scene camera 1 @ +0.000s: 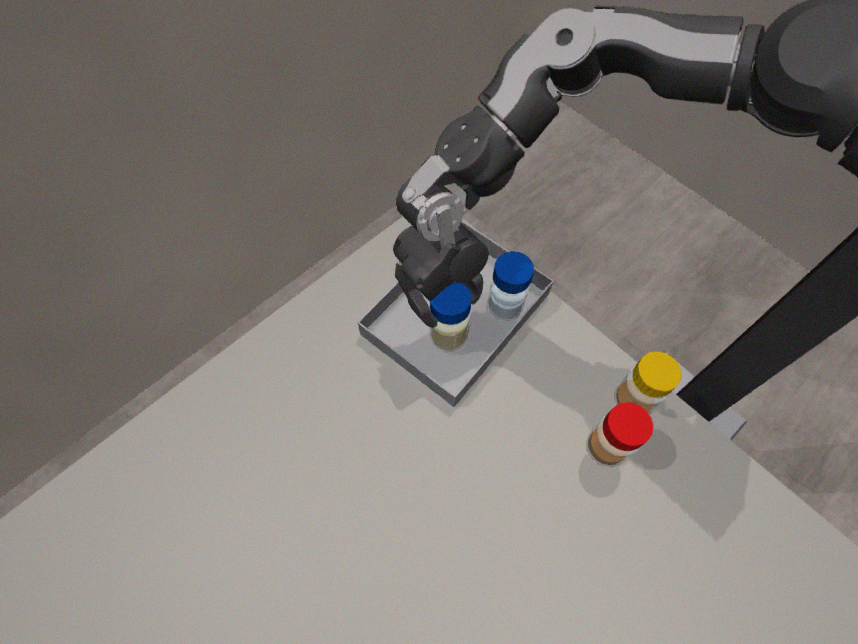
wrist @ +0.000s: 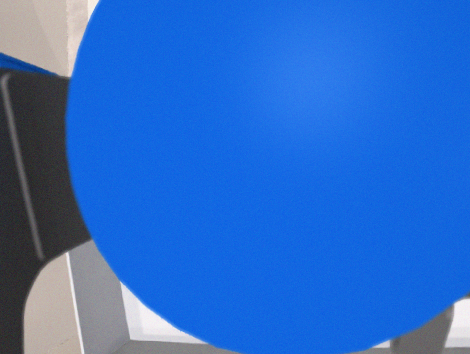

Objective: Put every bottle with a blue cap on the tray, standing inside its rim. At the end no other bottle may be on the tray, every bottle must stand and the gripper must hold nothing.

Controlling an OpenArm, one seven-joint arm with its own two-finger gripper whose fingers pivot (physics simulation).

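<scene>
My gripper is shut on a blue-capped bottle with yellowish contents. The bottle is upright inside the tray's outline in the scene view; whether its base touches the tray floor I cannot tell. Its blue cap fills most of the wrist view and hides much of the fingers. Another blue-capped bottle, clear and pale, stands inside the tray near its right corner. The grey tray has a low rim. A yellow-capped bottle and a red-capped bottle stand off the tray.
The tray lies near the far corner of the pale table. The yellow-capped and red-capped bottles stand close together near the table's right edge. A dark post rises beyond that edge. The arm reaches in from the upper right.
</scene>
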